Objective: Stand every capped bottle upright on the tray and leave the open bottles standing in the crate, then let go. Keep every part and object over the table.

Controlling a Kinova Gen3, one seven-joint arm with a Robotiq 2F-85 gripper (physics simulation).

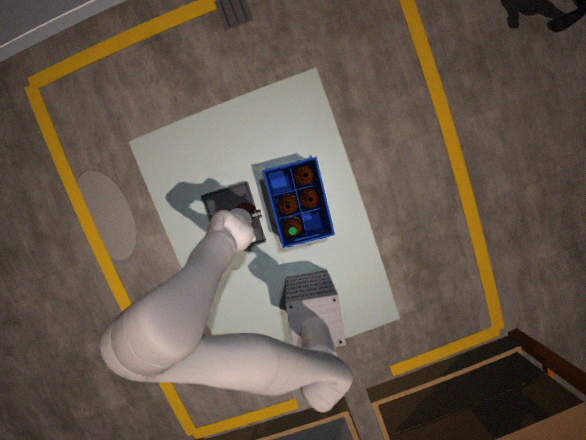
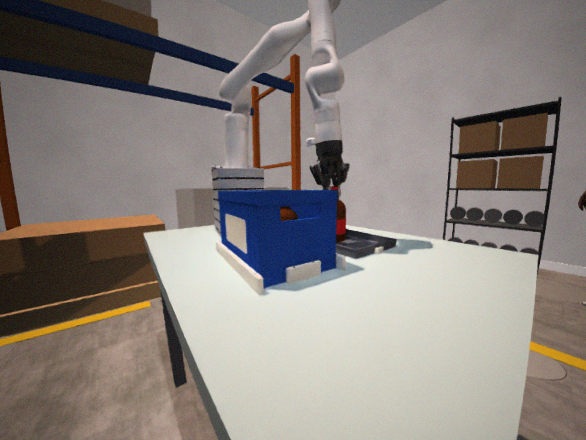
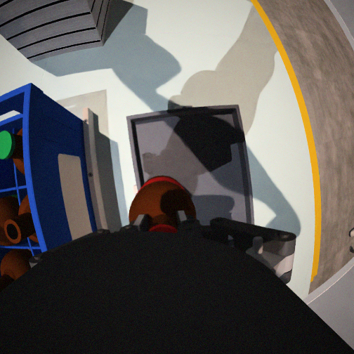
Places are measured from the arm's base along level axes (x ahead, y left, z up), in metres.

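Where they show: arm's base, origin of the base link: [image 1: 315,330] [image 2: 236,167].
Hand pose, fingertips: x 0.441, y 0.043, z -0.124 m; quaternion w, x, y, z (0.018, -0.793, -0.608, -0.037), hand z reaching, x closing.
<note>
Things, the pixels of their top centre, and the offset from my fingertips. "*": a spot on its surface instead. Level surfaces: height alone.
- brown bottle, middle of its top: [image 2: 333,186] [image 1: 240,215] dx +0.003, dy +0.001, dz +0.036 m
- dark tray, surface spot: [image 2: 370,244] * dx +0.078, dy +0.100, dz -0.144 m
- blue crate, middle of its top: [image 2: 269,190] [image 1: 299,203] dx -0.054, dy -0.192, dz +0.028 m
- bottle with a green cap, middle of its top: [image 1: 292,231] dx -0.129, dy -0.126, dz +0.016 m
- pale table, its level: dz -0.147 m
My gripper [image 2: 332,186] [image 3: 162,222] is shut on the neck of a brown bottle [image 1: 246,206] [image 2: 341,212] [image 3: 152,200] with a red cap and red label. The bottle is upright over the crate side of the dark tray [image 1: 225,196] [image 2: 370,244] [image 3: 150,132]. Its base is hidden, so contact with the tray cannot be told. In the blue crate [image 1: 325,195] [image 2: 300,245] [image 3: 55,135], a bottle with a green cap [image 1: 292,231] [image 3: 6,145] stands in a corner compartment. Three open bottles [image 1: 304,175] [image 1: 309,198] [image 1: 287,204] stand there too. Two compartments are empty.
Low pale strips [image 2: 303,271] [image 3: 95,170] lie along the crate's foot on the pale table [image 1: 220,130] [image 2: 390,325]. The arm's grey ribbed pedestal [image 1: 320,310] [image 2: 237,180] [image 3: 65,25] stands at the table's robot end. The crate wall rises close beside the tray.
</note>
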